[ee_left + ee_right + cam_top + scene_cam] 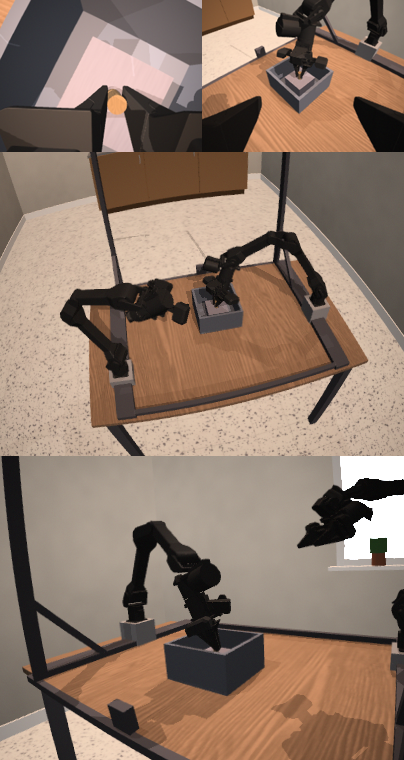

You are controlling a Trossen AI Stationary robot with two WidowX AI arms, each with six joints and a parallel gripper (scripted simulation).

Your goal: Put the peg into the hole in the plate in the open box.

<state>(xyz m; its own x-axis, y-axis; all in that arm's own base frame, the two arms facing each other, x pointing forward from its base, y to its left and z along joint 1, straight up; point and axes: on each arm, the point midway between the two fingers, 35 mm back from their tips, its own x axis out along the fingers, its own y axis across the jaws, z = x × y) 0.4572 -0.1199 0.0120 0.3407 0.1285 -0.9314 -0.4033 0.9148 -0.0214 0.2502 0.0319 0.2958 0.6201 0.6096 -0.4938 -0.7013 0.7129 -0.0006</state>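
Now: left hand 50 mm above the wooden peg. The rest, counted from my left hand: box 70 mm below.
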